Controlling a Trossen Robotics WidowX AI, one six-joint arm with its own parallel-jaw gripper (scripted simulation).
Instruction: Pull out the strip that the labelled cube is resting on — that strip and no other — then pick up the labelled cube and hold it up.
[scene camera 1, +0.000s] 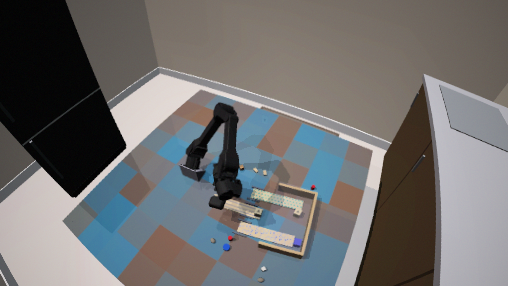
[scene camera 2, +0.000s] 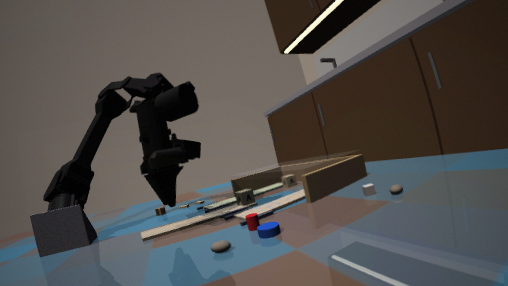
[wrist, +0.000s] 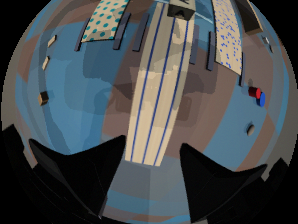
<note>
In view: my gripper (scene camera 2: 169, 205).
My gripper also shows in the wrist view (wrist: 153, 144).
</note>
